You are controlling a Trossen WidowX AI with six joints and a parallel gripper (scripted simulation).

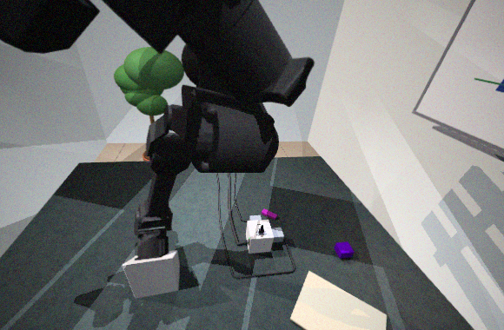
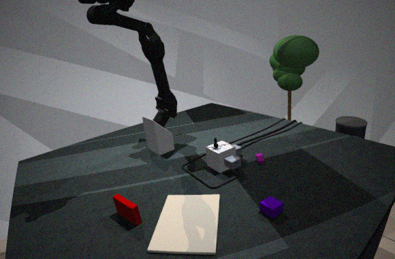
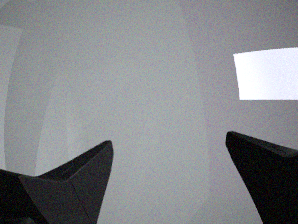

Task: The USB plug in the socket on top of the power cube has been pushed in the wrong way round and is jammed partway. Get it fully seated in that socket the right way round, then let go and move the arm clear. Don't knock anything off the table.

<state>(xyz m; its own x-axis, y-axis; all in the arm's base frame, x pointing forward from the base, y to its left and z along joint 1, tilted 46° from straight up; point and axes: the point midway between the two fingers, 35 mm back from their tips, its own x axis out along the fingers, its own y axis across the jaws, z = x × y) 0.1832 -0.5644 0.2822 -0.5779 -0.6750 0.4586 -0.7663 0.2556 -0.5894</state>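
Now: gripper tip 240 mm short of the dark USB plug, 300 mm to the right of it and 660 mm above it. Round my gripper tip: cream sheet 430 mm ahead, 80 mm to the left, 750 mm below; then red block 330 mm ahead, 50 mm to the right, 730 mm below; then magenta block 300 mm ahead, 450 mm to the left, 750 mm below.
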